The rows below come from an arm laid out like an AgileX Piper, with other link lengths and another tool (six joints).
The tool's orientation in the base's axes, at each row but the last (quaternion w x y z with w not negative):
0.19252, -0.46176, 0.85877, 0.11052
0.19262, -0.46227, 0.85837, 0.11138
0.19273, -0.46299, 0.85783, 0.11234
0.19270, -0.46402, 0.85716, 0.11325
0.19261, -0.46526, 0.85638, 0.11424
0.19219, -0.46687, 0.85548, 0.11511
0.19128, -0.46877, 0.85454, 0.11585
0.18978, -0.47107, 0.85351, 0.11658
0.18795, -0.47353, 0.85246, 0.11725
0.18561, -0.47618, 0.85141, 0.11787
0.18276, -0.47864, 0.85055, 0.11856
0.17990, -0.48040, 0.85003, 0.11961
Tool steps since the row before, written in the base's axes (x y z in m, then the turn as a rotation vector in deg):
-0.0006, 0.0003, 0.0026, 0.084, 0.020, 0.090
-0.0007, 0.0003, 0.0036, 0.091, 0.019, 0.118
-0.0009, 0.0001, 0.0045, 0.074, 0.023, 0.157
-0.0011, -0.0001, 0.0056, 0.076, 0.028, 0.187
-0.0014, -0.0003, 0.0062, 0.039, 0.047, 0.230
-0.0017, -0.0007, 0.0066, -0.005, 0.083, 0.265
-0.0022, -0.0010, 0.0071, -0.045, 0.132, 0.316
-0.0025, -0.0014, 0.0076, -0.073, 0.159, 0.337
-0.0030, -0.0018, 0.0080, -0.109, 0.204, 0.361
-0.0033, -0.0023, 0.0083, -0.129, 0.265, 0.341
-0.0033, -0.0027, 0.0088, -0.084, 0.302, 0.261
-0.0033, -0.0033, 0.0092, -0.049, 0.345, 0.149
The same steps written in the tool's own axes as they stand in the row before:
-0.0011, 0.0007, -0.0024, -0.096, -0.058, -0.055
-0.0014, 0.0008, -0.0033, -0.111, -0.064, -0.079
-0.0016, 0.0009, -0.0042, -0.122, -0.047, -0.116
-0.0018, 0.0010, -0.0053, -0.140, -0.046, -0.141
-0.0018, 0.0011, -0.0060, -0.155, -0.004, -0.181
-0.0015, 0.0012, -0.0066, -0.176, 0.053, -0.208
-0.0013, 0.0015, -0.0072, -0.216, 0.114, -0.244
-0.0010, 0.0015, -0.0079, -0.232, 0.153, -0.259
-0.0006, 0.0018, -0.0085, -0.259, 0.208, -0.271
-0.0002, 0.0018, -0.0090, -0.288, 0.256, -0.234
-0.0001, 0.0017, -0.0096, -0.304, 0.234, -0.139
0.0002, 0.0014, -0.0102, -0.306, 0.223, -0.015

